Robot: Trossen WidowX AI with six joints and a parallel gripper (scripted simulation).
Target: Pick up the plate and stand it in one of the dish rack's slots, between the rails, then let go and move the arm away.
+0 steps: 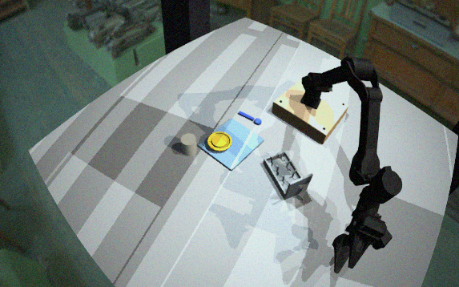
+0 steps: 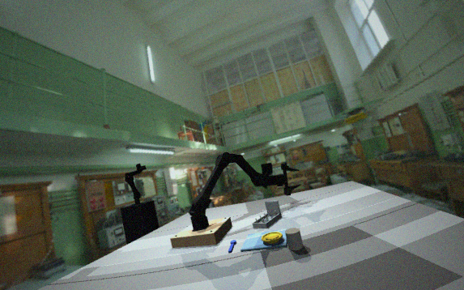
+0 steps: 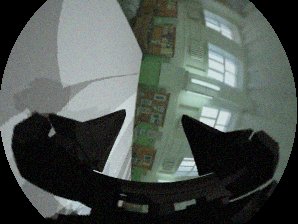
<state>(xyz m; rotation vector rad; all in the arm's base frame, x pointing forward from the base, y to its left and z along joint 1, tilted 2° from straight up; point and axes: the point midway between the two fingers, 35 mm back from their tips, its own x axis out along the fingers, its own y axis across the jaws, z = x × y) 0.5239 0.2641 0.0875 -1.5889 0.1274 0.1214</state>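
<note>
Now: gripper tip 26 cm past the yellow plate, 45 cm to the left of it and 12 cm above it. The rest, counted from my gripper tip: blue mat 28 cm behind, 42 cm to the right, 13 cm below; dish rack 25 cm behind, 24 cm to the right, 11 cm below; cup 20 cm behind, 52 cm to the right, 11 cm below.
</note>
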